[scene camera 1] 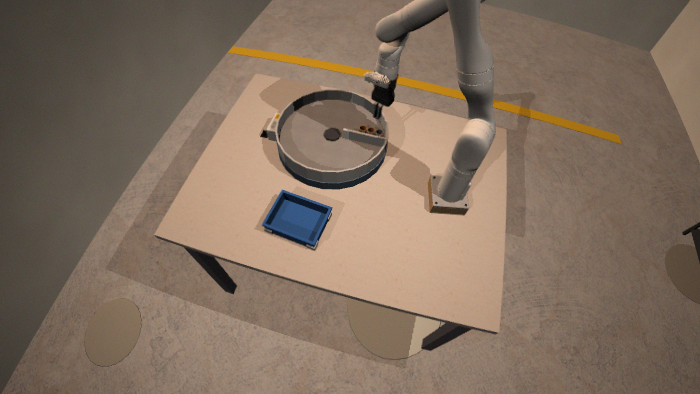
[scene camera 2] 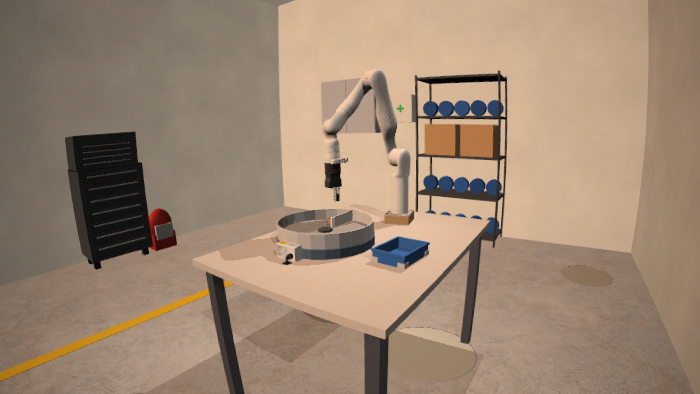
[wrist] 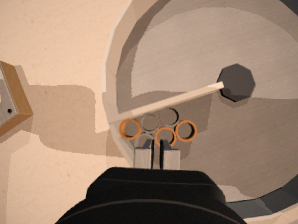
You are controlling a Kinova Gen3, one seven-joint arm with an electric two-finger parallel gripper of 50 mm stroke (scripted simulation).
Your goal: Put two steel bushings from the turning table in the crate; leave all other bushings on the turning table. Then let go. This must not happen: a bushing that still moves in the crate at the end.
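Scene:
Round turning table: (wrist: 239,144) and (scene camera 2: 311,226), same spot. Blue crate: (scene camera 2: 404,247) and (scene camera 1: 327,221), same spot.

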